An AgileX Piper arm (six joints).
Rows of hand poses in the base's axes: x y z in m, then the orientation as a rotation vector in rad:
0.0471 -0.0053 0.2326 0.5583 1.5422 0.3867
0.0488 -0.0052 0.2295 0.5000 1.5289 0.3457
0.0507 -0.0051 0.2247 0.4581 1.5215 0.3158
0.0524 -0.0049 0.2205 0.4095 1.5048 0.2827
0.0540 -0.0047 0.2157 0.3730 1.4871 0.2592
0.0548 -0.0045 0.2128 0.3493 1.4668 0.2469
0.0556 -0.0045 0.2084 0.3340 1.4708 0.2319
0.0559 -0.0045 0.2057 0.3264 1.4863 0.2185
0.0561 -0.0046 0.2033 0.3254 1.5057 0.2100
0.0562 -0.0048 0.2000 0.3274 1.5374 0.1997
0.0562 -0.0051 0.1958 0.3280 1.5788 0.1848
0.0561 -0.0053 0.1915 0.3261 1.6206 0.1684
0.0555 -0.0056 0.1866 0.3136 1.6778 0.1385
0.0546 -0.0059 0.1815 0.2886 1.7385 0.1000
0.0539 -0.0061 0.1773 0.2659 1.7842 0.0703
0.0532 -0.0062 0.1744 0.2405 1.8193 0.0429
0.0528 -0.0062 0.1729 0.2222 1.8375 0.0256
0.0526 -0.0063 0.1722 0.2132 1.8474 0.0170
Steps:
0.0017 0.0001 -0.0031 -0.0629 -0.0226 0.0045
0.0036 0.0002 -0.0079 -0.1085 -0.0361 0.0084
0.0053 0.0004 -0.0121 -0.1606 -0.0590 0.0116
0.0069 0.0006 -0.0169 -0.1989 -0.0809 0.0135
0.0077 0.0008 -0.0198 -0.2219 -0.1038 0.0139
0.0085 0.0008 -0.0242 -0.2415 -0.1011 0.0150
0.0088 0.0008 -0.0269 -0.2551 -0.0859 0.0161
0.0090 0.0007 -0.0293 -0.2611 -0.0663 0.0174
0.0091 0.0005 -0.0326 -0.2663 -0.0339 0.0196
0.0091 0.0002 -0.0368 -0.2751 0.0082 0.0229
0.0090 0.0000 -0.0411 -0.2860 0.0504 0.0270
0.0084 -0.0003 -0.0460 -0.3114 0.1076 0.0340
0.0075 -0.0006 -0.0511 -0.3490 0.1676 0.0447
0.0068 -0.0008 -0.0553 -0.3795 0.2125 0.0546
0.0061 -0.0009 -0.0582 -0.4102 0.2467 0.0644
0.0057 -0.0009 -0.0597 -0.4310 0.2643 0.0707
0.0055 -0.0010 -0.0604 -0.4412 0.2740 0.0740

